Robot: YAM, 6 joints.
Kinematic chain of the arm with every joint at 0, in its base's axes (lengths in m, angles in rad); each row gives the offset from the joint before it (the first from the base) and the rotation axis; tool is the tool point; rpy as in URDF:
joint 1: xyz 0 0 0.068 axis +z
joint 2: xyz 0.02 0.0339 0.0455 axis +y
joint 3: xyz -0.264 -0.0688 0 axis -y
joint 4: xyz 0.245 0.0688 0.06 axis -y
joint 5: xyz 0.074 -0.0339 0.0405 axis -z
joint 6: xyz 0.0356 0 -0.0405 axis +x
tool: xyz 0 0 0 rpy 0 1.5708 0
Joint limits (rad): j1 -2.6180..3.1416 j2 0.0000..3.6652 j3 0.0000..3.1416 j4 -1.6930..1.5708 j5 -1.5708..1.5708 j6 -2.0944..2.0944
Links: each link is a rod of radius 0.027 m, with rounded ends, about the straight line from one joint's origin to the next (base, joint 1, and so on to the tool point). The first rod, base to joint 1, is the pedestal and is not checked.
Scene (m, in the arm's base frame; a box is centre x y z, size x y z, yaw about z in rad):
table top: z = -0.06
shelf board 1: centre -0 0.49 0.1 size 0.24 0.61 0.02 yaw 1.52
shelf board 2: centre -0 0.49 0.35 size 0.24 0.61 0.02 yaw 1.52
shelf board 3: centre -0 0.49 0.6 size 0.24 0.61 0.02 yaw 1.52
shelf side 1: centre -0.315 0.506 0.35 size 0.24 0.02 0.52 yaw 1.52
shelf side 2: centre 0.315 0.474 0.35 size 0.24 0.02 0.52 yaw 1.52
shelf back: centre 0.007 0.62 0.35 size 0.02 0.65 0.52 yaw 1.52
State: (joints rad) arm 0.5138 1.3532 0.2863 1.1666 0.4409 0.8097
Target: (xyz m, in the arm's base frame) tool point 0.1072 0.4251 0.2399
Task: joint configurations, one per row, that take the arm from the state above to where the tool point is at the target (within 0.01 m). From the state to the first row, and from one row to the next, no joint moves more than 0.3 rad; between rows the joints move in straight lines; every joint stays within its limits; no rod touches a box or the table.
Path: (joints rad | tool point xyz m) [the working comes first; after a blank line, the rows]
Joints at the target: 1.3488 1.9746 1.1432 1.0577 0.3137 0.8097
Straight joint move there: clear.

1: 0.7921 1.5603 0.5719 1.1303 0.3985 0.8097 | 0.2260 0.2094 0.2210
2: 1.0705 1.7675 0.8576 1.0940 0.3561 0.8097 | 0.1907 0.3230 0.2355
3: 1.3488 1.9746 1.1432 1.0577 0.3137 0.8097 | 0.1072 0.4251 0.2399

